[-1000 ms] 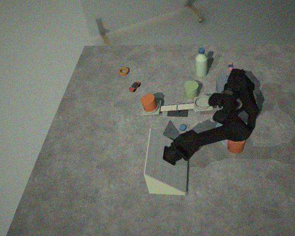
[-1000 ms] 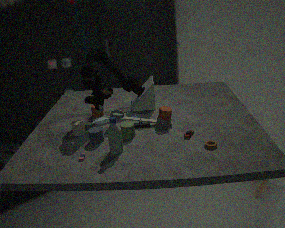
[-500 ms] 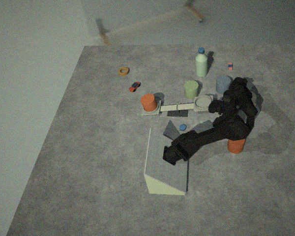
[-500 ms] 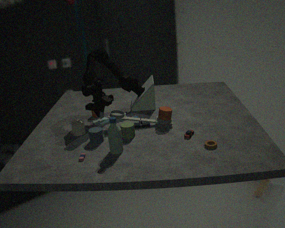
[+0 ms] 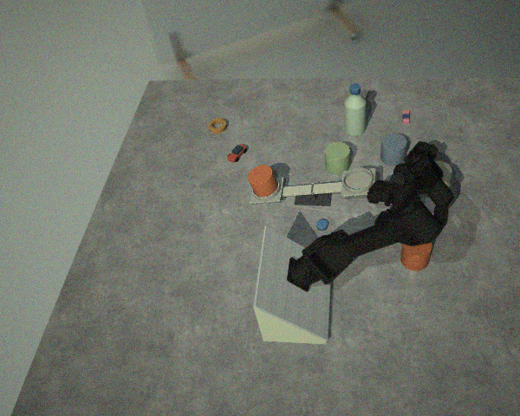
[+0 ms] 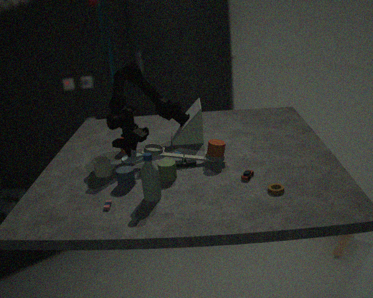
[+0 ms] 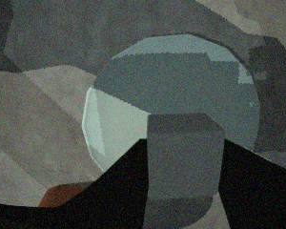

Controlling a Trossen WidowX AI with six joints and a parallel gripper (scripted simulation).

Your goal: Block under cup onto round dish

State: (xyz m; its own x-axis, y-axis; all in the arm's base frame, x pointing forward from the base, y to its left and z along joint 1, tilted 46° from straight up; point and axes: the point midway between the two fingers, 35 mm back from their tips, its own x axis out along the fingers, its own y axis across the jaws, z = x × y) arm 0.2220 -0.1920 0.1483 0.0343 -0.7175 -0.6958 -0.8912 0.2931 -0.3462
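Right now my gripper tip is 10 mm below the grey block. Round my gripper tip: pale blue round dish (10 mm below); blue cap (210 mm to the left, 10 mm below, 10 mm behind); cream cup (150 mm ahead, 80 mm to the right, 20 mm above).
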